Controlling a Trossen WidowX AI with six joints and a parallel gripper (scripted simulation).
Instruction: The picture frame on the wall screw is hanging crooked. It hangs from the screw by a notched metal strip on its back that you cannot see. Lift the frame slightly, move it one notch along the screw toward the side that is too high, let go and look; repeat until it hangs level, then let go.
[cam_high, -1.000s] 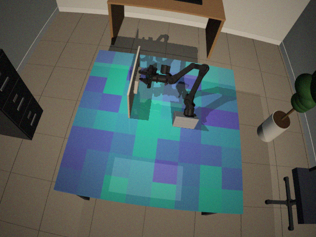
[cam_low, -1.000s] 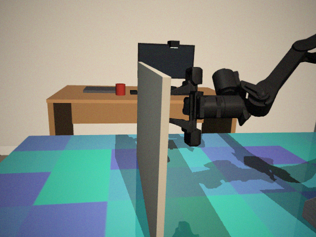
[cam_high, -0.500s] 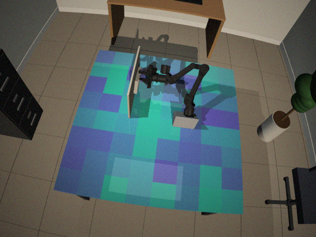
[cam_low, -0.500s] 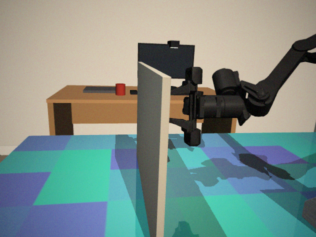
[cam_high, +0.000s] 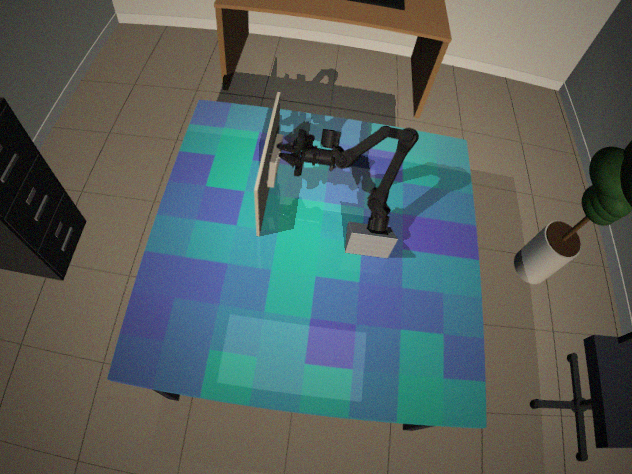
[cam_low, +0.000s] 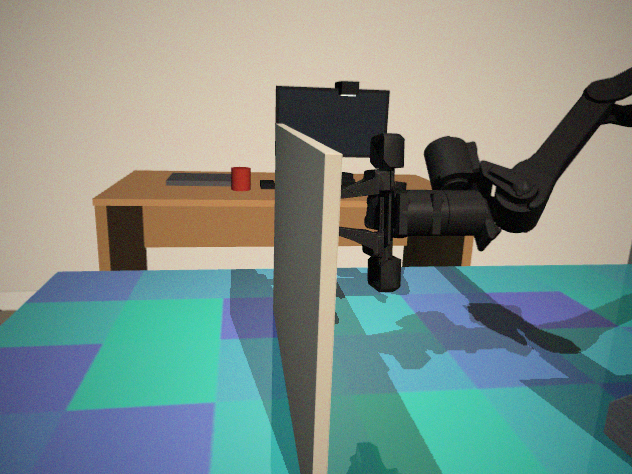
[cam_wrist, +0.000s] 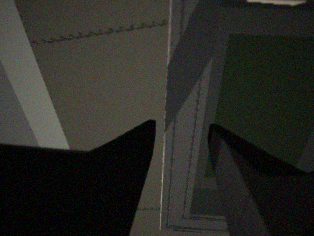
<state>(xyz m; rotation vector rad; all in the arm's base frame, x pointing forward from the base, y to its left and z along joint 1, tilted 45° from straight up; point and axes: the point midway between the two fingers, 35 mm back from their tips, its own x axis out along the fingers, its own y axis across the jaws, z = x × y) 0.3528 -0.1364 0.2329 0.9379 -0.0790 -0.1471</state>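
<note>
Now: gripper tip 1 cm short of the picture frame and 5 cm above it. The rest, counted from my gripper tip: wall panel (2 cm ahead, 2 cm to the left, 6 cm below).
</note>
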